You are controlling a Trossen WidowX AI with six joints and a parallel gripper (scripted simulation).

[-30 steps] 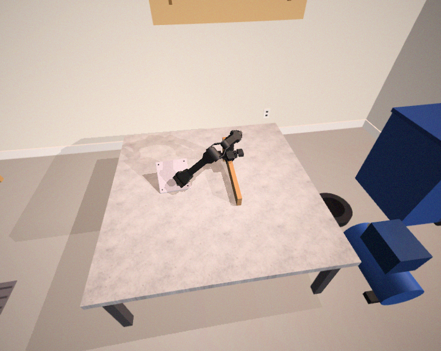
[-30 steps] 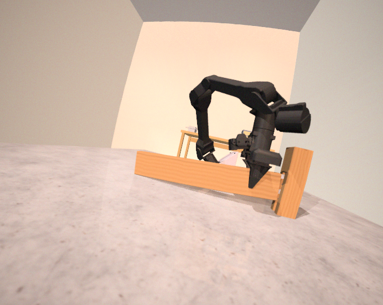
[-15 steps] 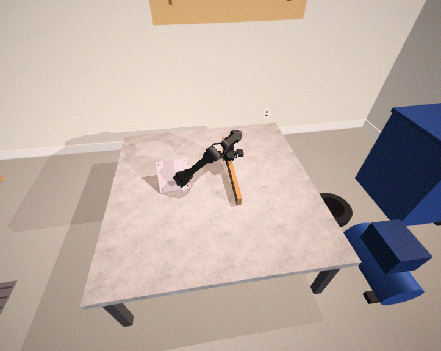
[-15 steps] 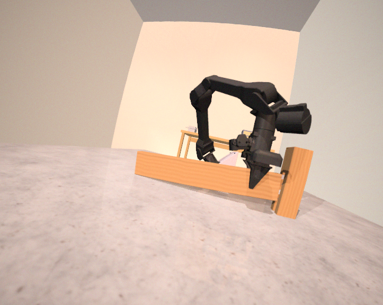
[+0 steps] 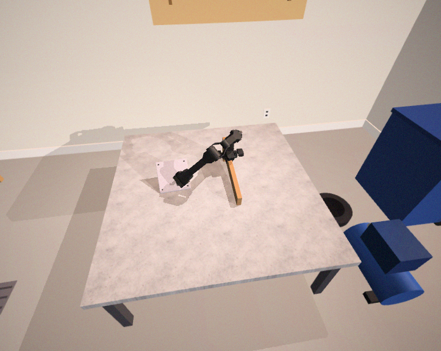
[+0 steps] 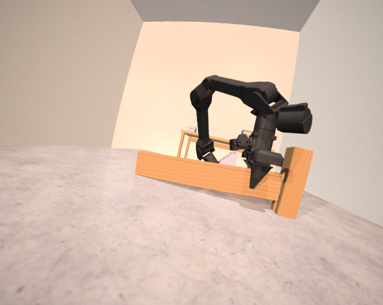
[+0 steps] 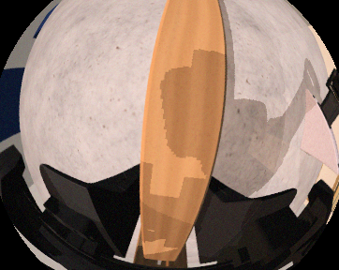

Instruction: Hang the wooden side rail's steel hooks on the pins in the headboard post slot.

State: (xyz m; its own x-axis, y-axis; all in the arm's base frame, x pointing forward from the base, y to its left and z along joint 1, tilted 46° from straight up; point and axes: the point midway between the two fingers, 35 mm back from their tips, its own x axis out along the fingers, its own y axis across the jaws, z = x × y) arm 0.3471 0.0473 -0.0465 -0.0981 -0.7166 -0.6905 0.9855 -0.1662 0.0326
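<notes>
Right now my gripper tip is 100 mm to the right of the headboard post, 40 mm below it and 10 mm short of it.
</notes>
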